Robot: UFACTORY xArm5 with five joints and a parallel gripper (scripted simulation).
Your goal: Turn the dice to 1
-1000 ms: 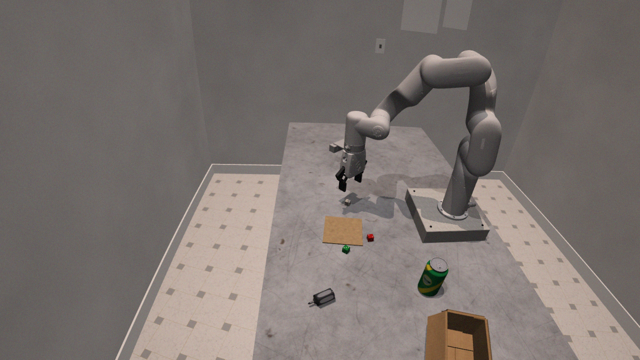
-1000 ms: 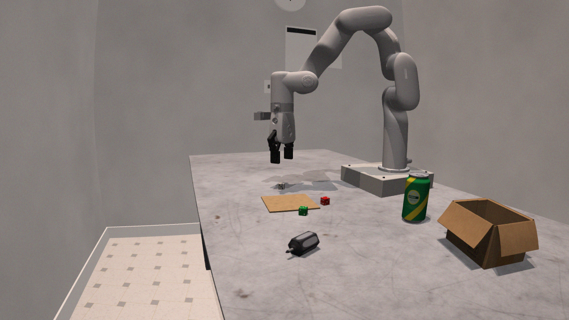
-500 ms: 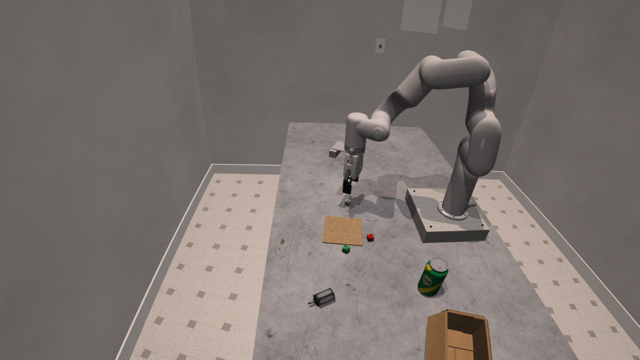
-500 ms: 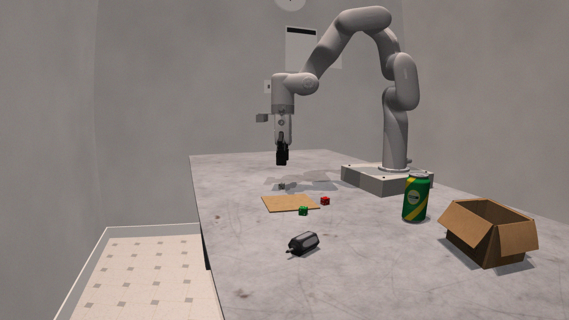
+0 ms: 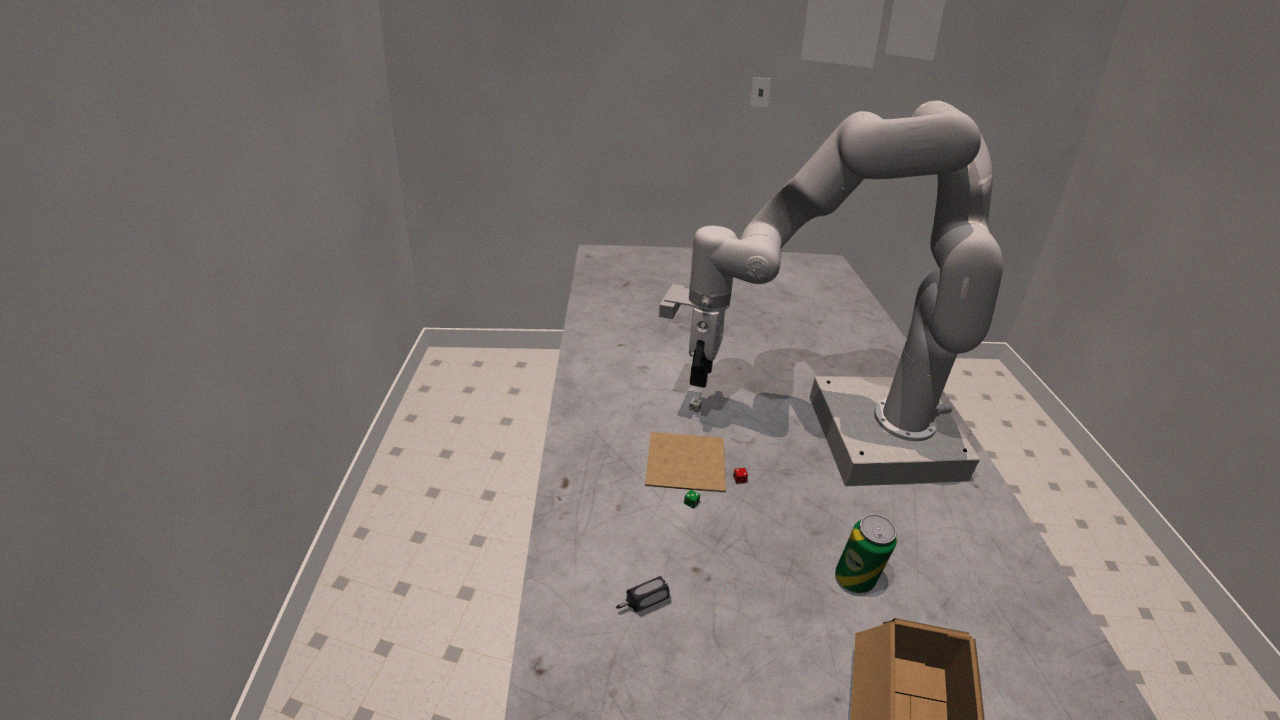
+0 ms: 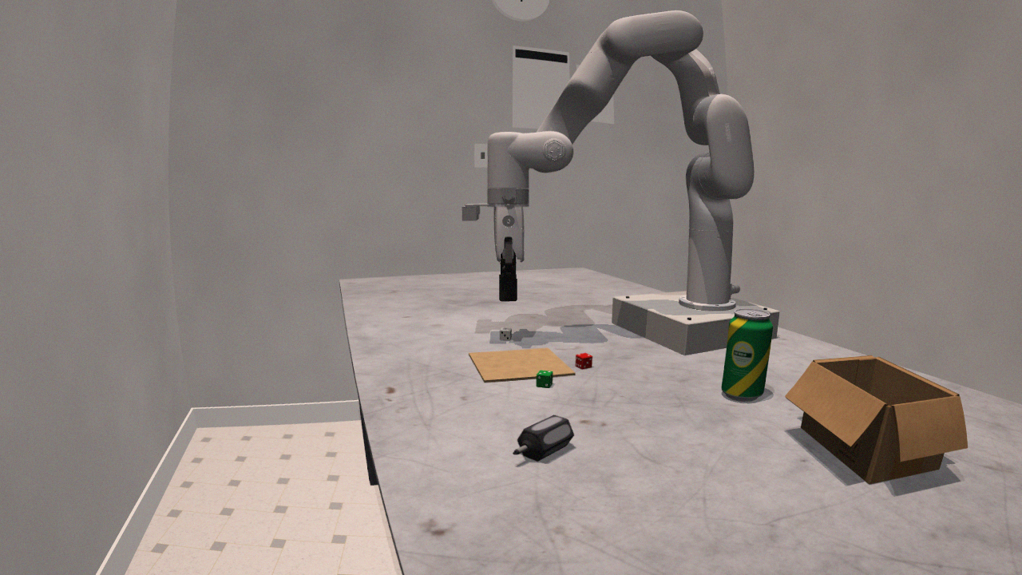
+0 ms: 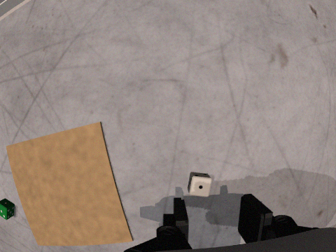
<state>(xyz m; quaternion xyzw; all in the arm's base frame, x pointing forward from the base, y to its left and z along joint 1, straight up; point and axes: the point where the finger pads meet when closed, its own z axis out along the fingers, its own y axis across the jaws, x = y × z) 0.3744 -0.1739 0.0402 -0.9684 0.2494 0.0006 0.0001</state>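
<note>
Right now my hand is 9 cm above the white die. Round my hand: tan mat (14 cm to the left, 10 cm below, 6 cm ahead); green die (24 cm to the left, 9 cm below, 8 cm ahead); red die (21 cm to the left, 9 cm below, 2 cm behind).
</note>
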